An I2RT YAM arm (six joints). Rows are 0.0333 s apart.
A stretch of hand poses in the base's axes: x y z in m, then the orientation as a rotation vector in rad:
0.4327 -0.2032 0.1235 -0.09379 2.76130 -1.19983
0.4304 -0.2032 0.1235 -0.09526 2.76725 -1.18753
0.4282 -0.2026 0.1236 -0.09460 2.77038 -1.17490
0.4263 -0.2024 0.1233 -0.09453 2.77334 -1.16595
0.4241 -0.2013 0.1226 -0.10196 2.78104 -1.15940
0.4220 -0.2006 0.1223 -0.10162 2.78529 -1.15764
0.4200 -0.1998 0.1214 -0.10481 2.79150 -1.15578
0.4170 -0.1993 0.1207 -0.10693 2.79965 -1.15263
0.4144 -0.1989 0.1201 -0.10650 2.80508 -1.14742
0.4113 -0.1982 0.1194 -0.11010 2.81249 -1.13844
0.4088 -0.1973 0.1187 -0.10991 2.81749 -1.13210
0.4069 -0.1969 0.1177 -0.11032 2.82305 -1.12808
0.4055 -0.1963 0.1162 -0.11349 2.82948 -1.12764
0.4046 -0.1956 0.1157 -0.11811 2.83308 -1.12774
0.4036 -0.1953 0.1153 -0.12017 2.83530 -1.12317
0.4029 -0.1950 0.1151 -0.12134 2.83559 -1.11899
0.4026 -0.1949 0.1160 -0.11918 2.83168 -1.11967
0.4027 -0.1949 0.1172 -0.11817 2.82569 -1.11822
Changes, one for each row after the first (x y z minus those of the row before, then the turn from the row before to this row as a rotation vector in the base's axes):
-0.0023 0.0000 0.0000 0.00894 0.00145 0.00105
-0.0022 0.0006 0.0001 0.00858 -0.00162 0.00086
-0.0019 0.0002 -0.0003 0.00624 -0.00037 0.00057
-0.0022 0.0011 -0.0007 0.00549 0.00661 0.00286
-0.0021 0.0007 -0.0003 0.00206 0.00299 -0.00142
-0.0020 0.0008 -0.0009 0.00241 0.00564 -0.00001
-0.0030 0.0005 -0.0007 0.00367 0.00660 -0.00113
-0.0026 0.0004 -0.0006 0.00444 0.00291 -0.00130
-0.0031 0.0007 -0.0007 0.00705 0.00458 0.00102
-0.0025 0.0009 -0.0007 0.00501 0.00230 -0.00083
-0.0019 0.0004 -0.0010 0.00366 0.00368 -0.00107
-0.0014 0.0006 -0.0015 0.00152 0.00631 -0.00034
-0.0009 0.0007 -0.0005 0.00054 0.00442 0.00144
-0.0010 0.0003 -0.0004 0.00323 0.00109 0.00117
-0.0007 0.0003 -0.0002 0.00262 -0.00070 0.00126
-0.0003 0.0001 0.0009 -0.00116 -0.00378 0.00000
0.0001 0.0000 0.0012 -0.00030 -0.00592 0.00177

